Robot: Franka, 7 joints.
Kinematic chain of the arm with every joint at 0, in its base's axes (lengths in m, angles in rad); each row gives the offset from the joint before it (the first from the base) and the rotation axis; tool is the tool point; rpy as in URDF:
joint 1: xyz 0 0 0.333 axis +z
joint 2: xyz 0 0 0 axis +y
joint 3: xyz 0 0 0.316 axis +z
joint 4: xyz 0.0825 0 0 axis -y
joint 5: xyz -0.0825 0 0.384 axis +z
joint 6: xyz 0 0 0 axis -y
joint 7: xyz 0.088 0 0 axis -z
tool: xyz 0 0 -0.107 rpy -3.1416 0 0
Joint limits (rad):
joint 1: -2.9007..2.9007
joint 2: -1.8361..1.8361
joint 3: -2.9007..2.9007
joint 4: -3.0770..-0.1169
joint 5: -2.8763..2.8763
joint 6: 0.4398..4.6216
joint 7: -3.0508..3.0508
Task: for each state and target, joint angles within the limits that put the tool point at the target. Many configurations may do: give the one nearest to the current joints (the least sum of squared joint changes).
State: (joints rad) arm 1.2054 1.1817 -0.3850 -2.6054 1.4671 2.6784 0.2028
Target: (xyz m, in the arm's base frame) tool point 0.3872 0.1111 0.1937
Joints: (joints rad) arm 1.6927 0.7987 -1.0031 -2.5835 1.5400 3.1859 0.2028
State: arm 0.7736 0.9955 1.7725 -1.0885 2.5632 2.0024 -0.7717
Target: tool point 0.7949 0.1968 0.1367
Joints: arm -0.0526 1.8361 1.4653 -0.6274 2.6795 1.7275 -0.7717
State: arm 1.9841 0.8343 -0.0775 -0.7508 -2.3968 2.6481 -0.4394
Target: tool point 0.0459 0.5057 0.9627
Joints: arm 1.6997 0.1011 -0.3404 -0.8510 -2.4592 2.9187 -0.4394
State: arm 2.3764 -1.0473 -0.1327 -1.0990 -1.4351 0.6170 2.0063
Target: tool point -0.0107 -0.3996 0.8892
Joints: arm 1.7498 -1.2411 0.5454 -1.0862 -1.4577 0.8241 2.0063
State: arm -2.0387 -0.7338 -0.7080 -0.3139 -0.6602 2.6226 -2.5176
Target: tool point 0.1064 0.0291 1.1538
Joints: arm -2.4606 -0.1629 -0.6089 -0.1169 -0.7731 3.0647 -2.5176
